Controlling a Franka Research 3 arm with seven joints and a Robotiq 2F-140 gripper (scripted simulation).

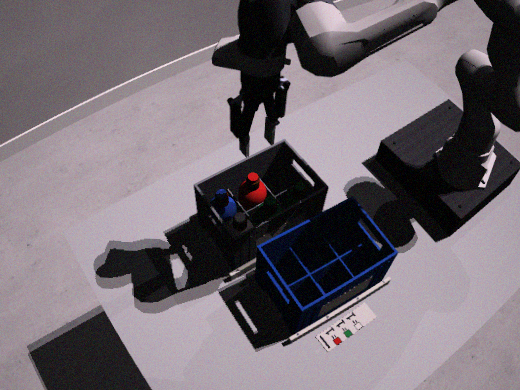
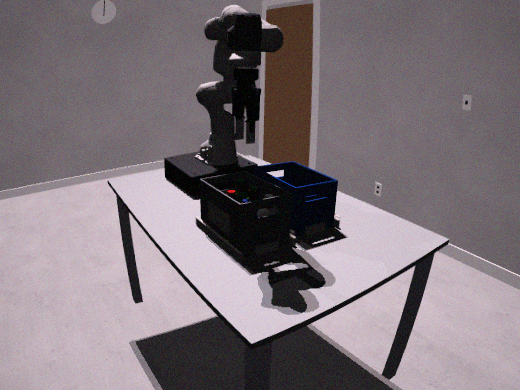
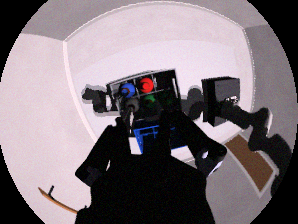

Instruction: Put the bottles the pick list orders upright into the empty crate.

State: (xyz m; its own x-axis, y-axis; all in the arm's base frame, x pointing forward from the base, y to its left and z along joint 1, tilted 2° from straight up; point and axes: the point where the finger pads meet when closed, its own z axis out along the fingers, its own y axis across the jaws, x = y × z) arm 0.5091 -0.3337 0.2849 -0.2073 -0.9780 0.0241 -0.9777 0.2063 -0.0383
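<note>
Now: the red-label bottle 30 mm behind my hand, 30 mm to the right of it and 270 mm below it. The rest, counted from my hand: black crate 10 mm behind, 10 mm to the left, 270 mm below; white-labelled bottle 80 mm ahead, 30 mm to the left, 270 mm below; blue-label bottle 60 mm ahead, 50 mm to the right, 270 mm below.
</note>
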